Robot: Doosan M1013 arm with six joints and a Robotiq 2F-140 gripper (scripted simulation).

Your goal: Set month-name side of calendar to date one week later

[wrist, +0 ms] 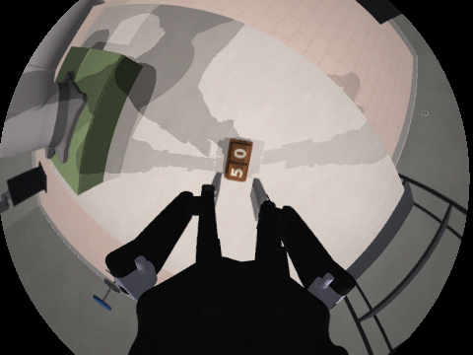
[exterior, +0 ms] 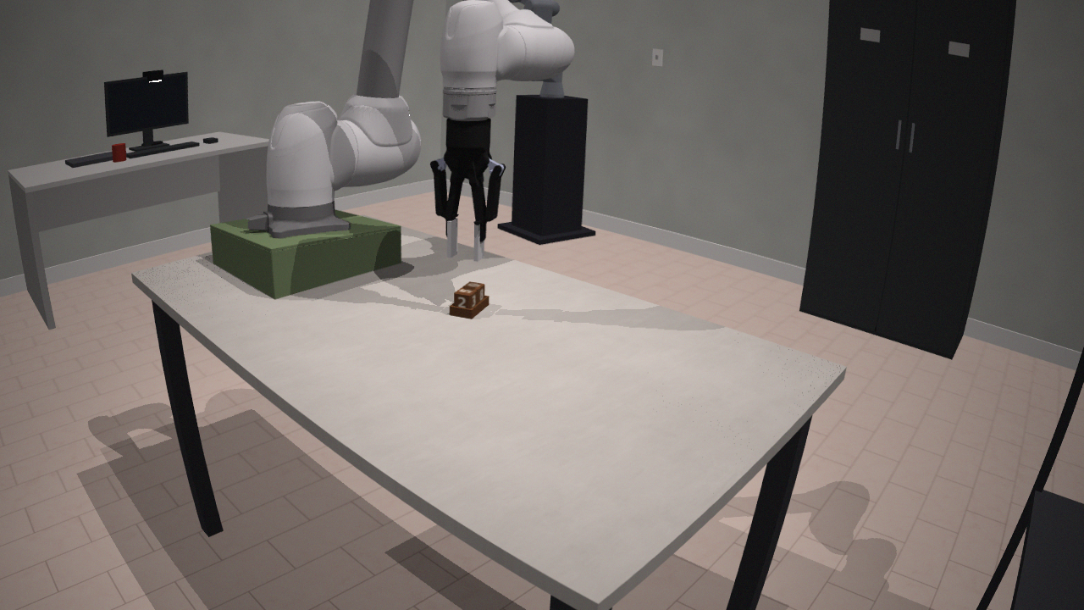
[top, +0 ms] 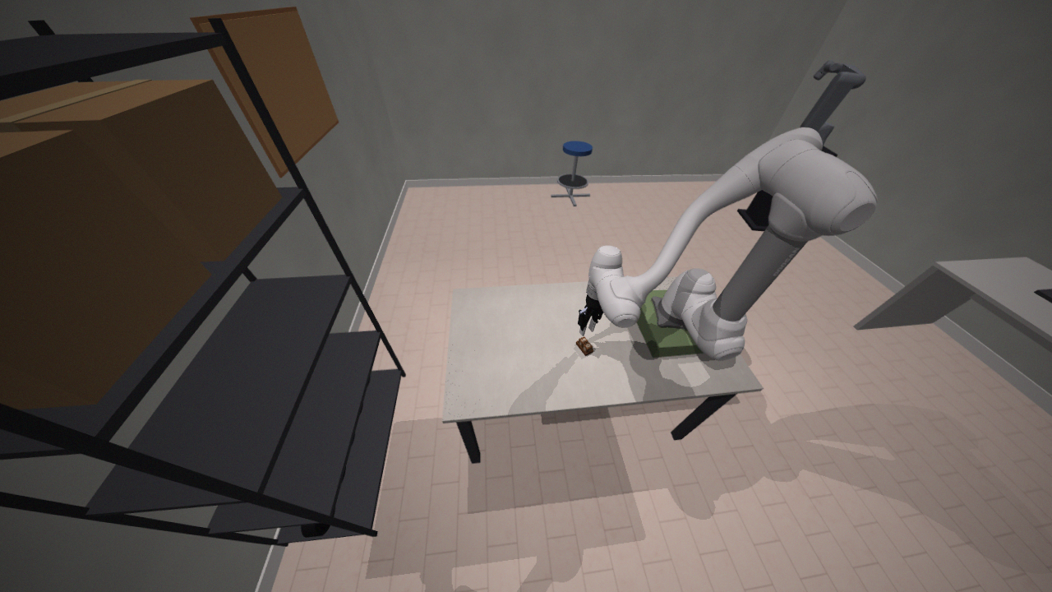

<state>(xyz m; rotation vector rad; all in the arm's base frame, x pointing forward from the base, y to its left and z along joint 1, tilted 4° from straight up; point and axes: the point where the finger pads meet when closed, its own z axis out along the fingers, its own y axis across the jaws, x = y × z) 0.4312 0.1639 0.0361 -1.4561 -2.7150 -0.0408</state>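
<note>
Right now the brown cube is 11 cm below my hand. The rest, counted from my hand: brown tray (13 cm below, 1 cm to the left, 1 cm behind).
</note>
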